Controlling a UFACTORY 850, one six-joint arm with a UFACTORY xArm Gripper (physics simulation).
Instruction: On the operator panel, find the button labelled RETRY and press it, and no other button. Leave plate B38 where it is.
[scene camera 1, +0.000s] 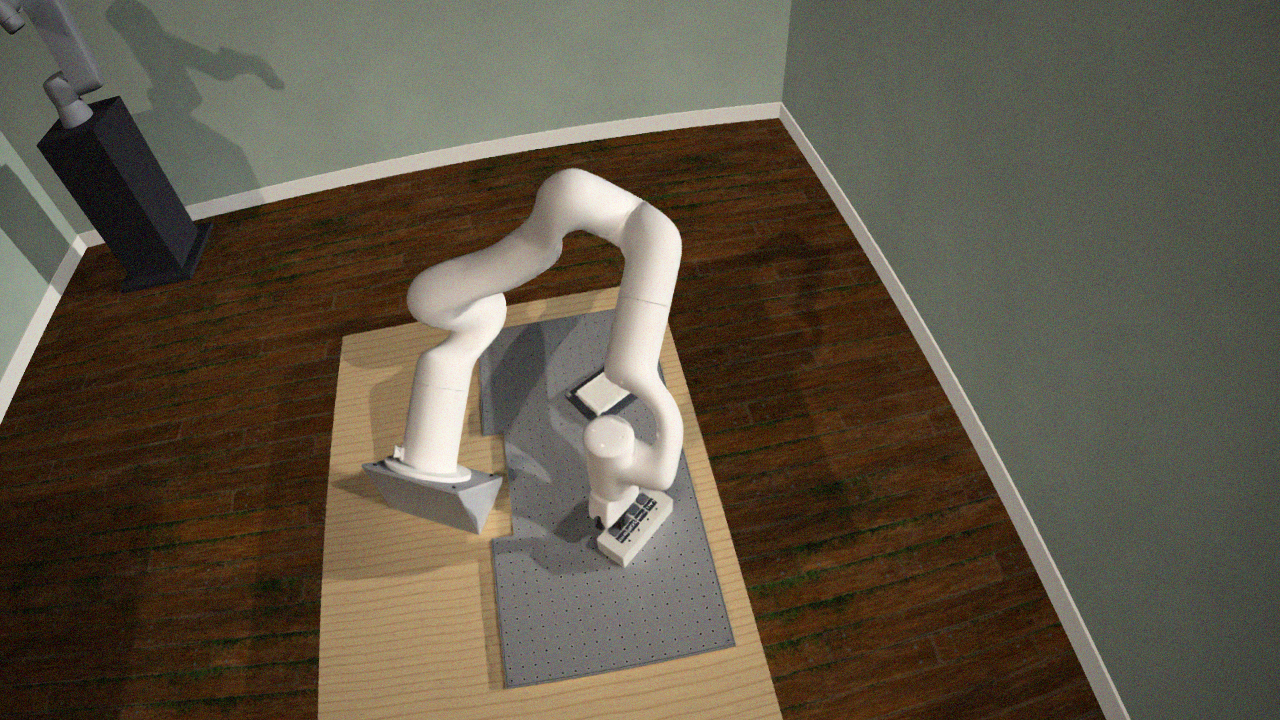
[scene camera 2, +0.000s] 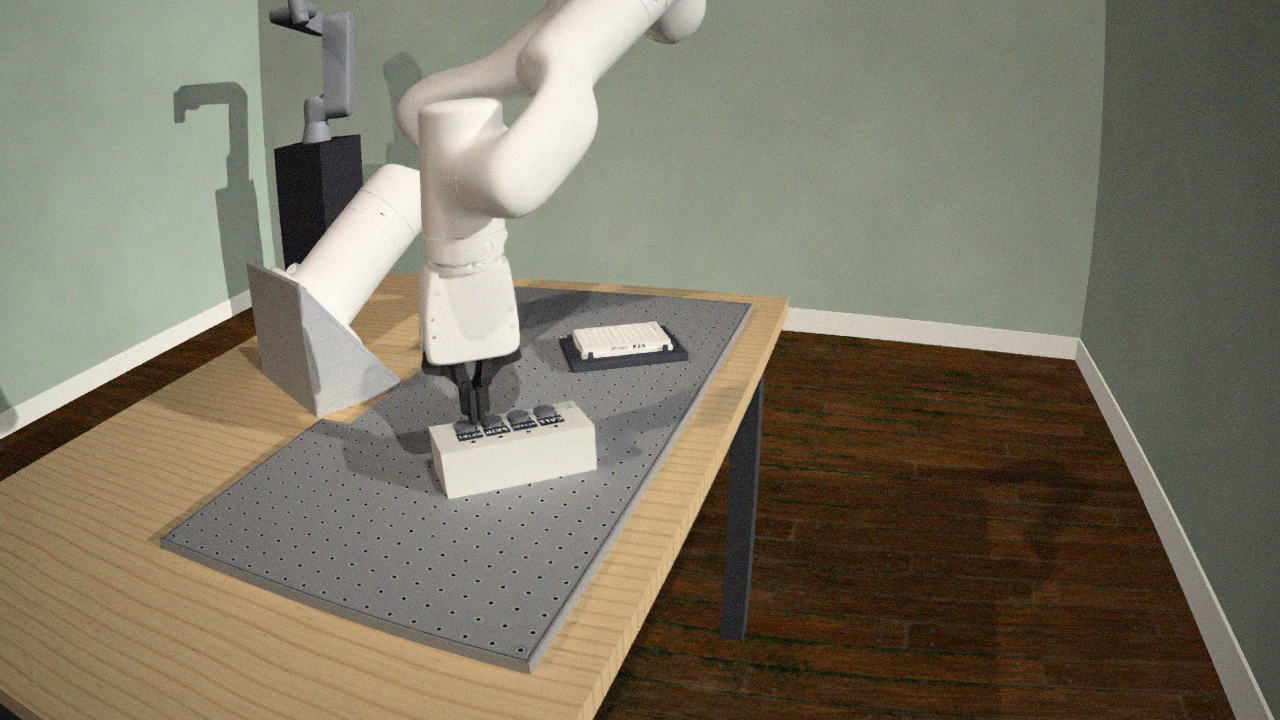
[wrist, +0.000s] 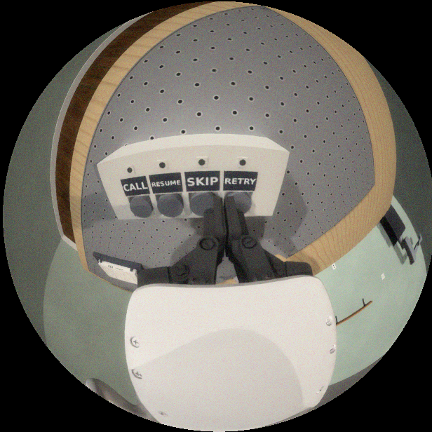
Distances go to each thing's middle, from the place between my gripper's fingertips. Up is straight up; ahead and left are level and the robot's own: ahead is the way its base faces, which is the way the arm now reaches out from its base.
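Scene:
Operator panel (scene camera 2: 473, 462): 4 cm ahead of my hand, 1 cm to the left of it, 3 cm below it. White plate (scene camera 2: 617, 340): 3 cm ahead of my hand, 37 cm to the left of it, 4 cm below it. Dark holder (scene camera 2: 678, 353): 3 cm ahead of my hand, 37 cm to the left of it, 5 cm below it.

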